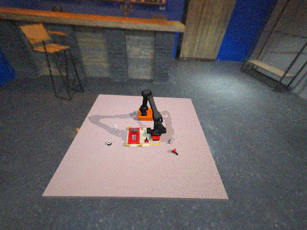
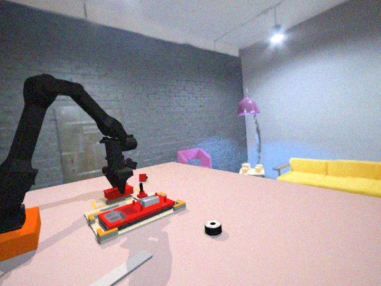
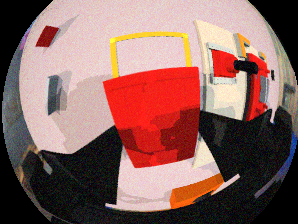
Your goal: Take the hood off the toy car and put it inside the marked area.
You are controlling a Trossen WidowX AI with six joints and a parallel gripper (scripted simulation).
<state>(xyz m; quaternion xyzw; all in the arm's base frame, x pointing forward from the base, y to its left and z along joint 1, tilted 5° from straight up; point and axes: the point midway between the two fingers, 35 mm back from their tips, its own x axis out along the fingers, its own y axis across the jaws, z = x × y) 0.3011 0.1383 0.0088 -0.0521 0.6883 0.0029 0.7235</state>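
My gripper tip is now 1 cm below the hood. From my gripper tip the other things lie so: black wheel (44 cm to the right, 10 cm ahead, 1 cm below); pale bar (43 cm to the right, 11 cm behind, 2 cm below).
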